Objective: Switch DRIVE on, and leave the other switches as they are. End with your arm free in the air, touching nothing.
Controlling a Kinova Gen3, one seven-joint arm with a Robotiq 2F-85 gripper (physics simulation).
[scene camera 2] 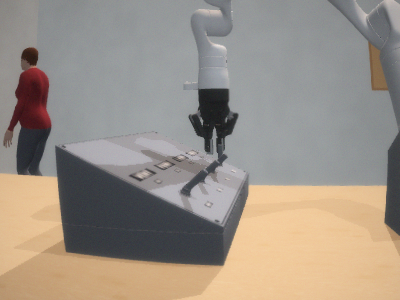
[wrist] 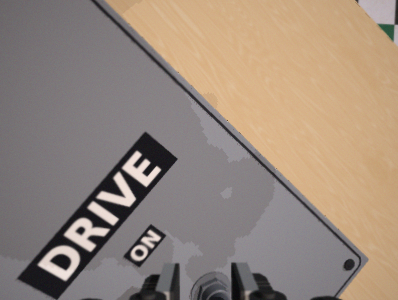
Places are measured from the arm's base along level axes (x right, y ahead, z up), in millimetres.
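Pixels of known places: gripper, fingertip midpoint: (scene camera 2: 214, 153) (wrist: 205, 284).
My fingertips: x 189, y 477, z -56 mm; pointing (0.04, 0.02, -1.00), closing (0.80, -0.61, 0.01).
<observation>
Behind a point stands the place of what it marks.
The sloped grey console (scene camera 2: 140, 215) {x -246, y 427, z -101 mm} (wrist: 65, 75) {x 199, y 582, z -33 mm} stands on the table. In the wrist view, the black DRIVE label (wrist: 97, 215) {x 171, y 531, z -52 mm} and the smaller ON label (wrist: 145, 245) {x 177, y 507, z -63 mm} lie left of the fingers. The DRIVE switch (wrist: 212, 289) {x 188, y 469, z -73 mm} shows its nut and base at the bottom edge, between the two fingertips; its tip is hidden, so its tilt cannot be told. My gripper (scene camera 2: 215, 146) {x 189, y 477, z -56 mm} (wrist: 205, 284) {x 189, y 477, z -56 mm} points down at the console's far end, partly open, with its fingers on either side of the DRIVE switch and not clamped on it.
The other dark switch levers (scene camera 2: 201, 176) {x -167, y 365, z -55 mm} stand in an overlapping row nearer the scene camera. A second arm (scene camera 2: 395, 85) {x 24, y 49, z 90 mm} stands at the right. A person in a red top (scene camera 2: 35, 97) is at the back left. The wooden table (scene camera 2: 310, 250) {x -134, y 200, z -173 mm} (wrist: 300, 100) {x 316, y 513, z -173 mm} surrounds the console.
</observation>
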